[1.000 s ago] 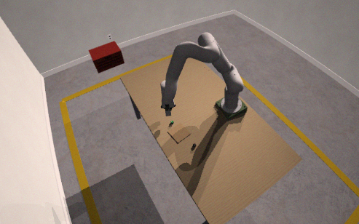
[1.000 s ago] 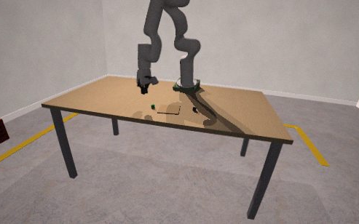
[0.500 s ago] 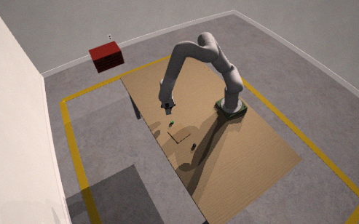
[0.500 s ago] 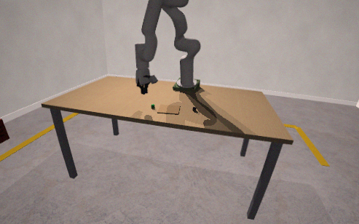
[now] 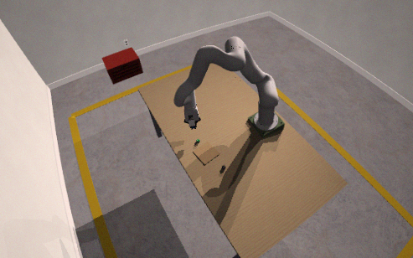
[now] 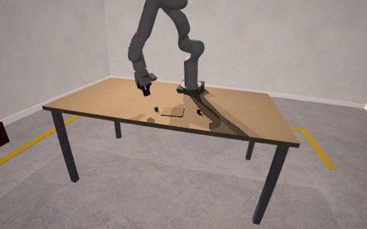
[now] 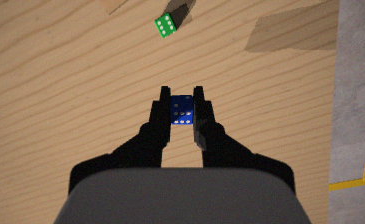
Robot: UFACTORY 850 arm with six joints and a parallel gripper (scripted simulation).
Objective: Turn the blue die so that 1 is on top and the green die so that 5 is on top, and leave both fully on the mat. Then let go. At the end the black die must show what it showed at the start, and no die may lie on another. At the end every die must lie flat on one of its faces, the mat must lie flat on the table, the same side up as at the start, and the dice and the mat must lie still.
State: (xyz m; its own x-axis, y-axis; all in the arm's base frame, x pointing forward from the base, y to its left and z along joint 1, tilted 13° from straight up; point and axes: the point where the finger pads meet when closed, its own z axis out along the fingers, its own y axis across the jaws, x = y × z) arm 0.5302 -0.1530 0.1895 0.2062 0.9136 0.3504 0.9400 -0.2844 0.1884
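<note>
Right now the blue die is 1 cm below my hand. Also, from my hand: mat: 2 cm behind, 19 cm to the left, 11 cm below; black die: 7 cm behind, 35 cm to the left, 10 cm below; green die: 7 cm to the left, 10 cm below.
</note>
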